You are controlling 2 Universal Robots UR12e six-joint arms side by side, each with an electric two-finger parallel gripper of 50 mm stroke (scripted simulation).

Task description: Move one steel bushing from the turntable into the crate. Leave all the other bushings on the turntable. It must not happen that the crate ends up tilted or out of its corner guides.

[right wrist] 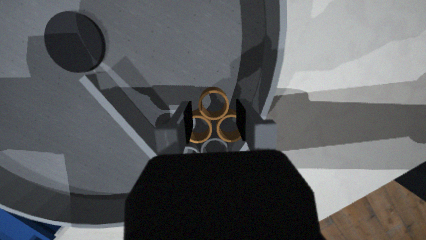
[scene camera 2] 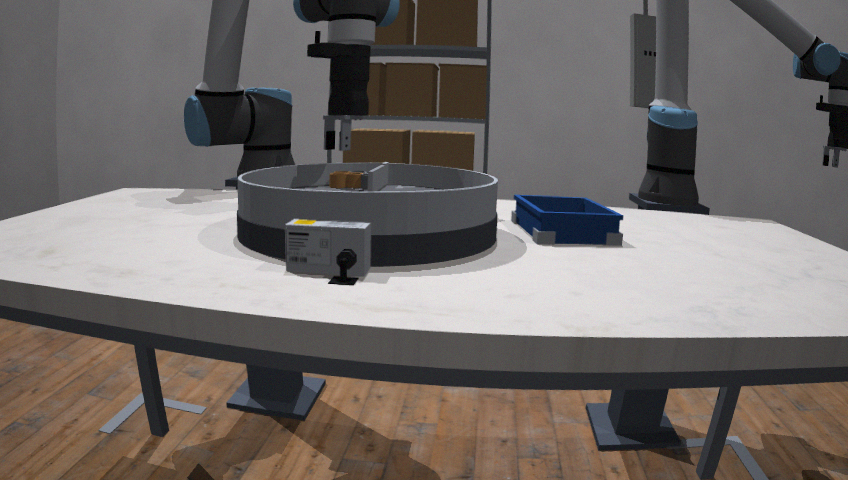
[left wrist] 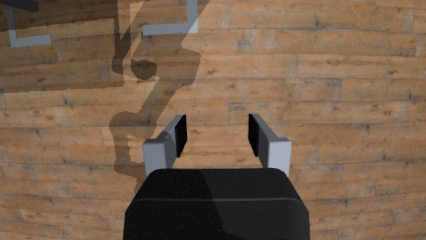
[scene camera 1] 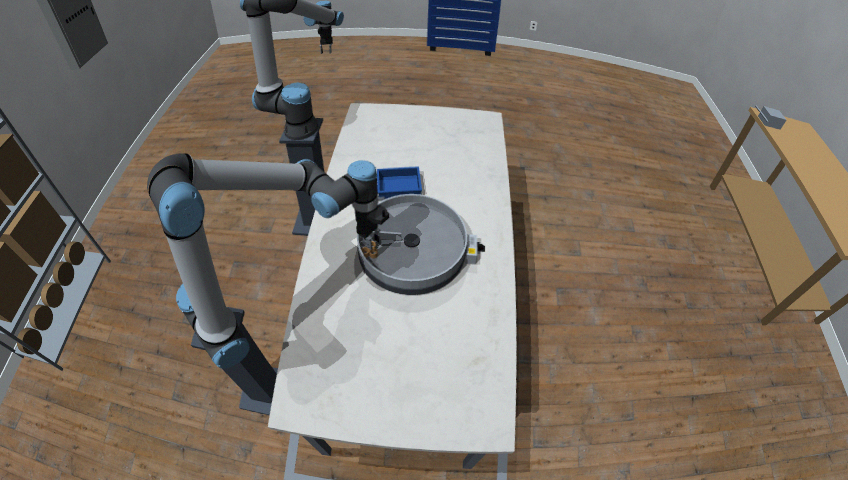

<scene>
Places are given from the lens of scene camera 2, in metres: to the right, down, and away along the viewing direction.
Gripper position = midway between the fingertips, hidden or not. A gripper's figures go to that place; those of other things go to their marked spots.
right gripper (scene camera 2: 336, 149): -0.16, -0.17, 1.04
blue crate (scene camera 2: 590, 226): 0.27, -0.02, 0.89
</scene>
